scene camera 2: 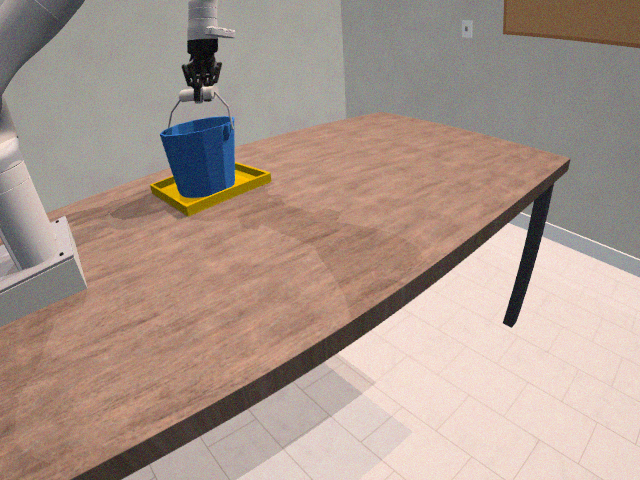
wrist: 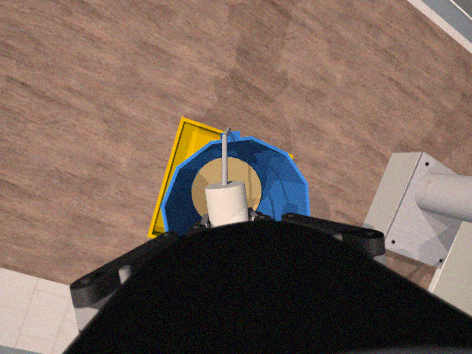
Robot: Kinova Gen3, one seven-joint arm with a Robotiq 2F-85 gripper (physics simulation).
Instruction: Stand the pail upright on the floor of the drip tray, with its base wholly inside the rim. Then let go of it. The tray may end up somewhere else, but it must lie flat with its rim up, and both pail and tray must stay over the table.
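Frame: origin at the arm's base, x left, y back, z up, level; millimetres.
Seen in the pictures: gripper, between the fingertips: (scene camera 2: 203,102) (wrist: 229,220); arm's base, origin of its link: (scene camera 2: 39,254) (wrist: 429,192).
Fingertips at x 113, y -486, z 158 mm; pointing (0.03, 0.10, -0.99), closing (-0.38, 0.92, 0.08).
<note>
Offsets run from my fingertips to a thing's top centre. "spot": to the spot under its first point. Level surfaces: height alone.
The blue pail {spot: dx -70, dy +72, dz -123 mm} (scene camera 2: 199,160) (wrist: 287,185) is about upright, with its base inside the rim of the yellow drip tray {dx +8, dy +20, dz -201 mm} (scene camera 2: 227,195) (wrist: 189,142). The base is at or very near the tray floor; the views do not show whether it touches. The tray lies flat on the table, rim up. The pail's wire bail stands up, and its white handle grip {dx +14, dy +4, dz +39 mm} (scene camera 2: 185,95) (wrist: 227,201) is between the fingers of my gripper (scene camera 2: 199,95) (wrist: 229,220). My gripper is shut on this handle, above the pail. In the wrist view the gripper body hides part of the pail and tray.
The wooden table {dz -226 mm} (scene camera 2: 217,289) (wrist: 100,90) extends around the tray. The robot's base (scene camera 2: 43,286) (wrist: 395,200) is mounted to the left in the scene view and shows at the right in the wrist view. The table's far edge runs behind the tray.
</note>
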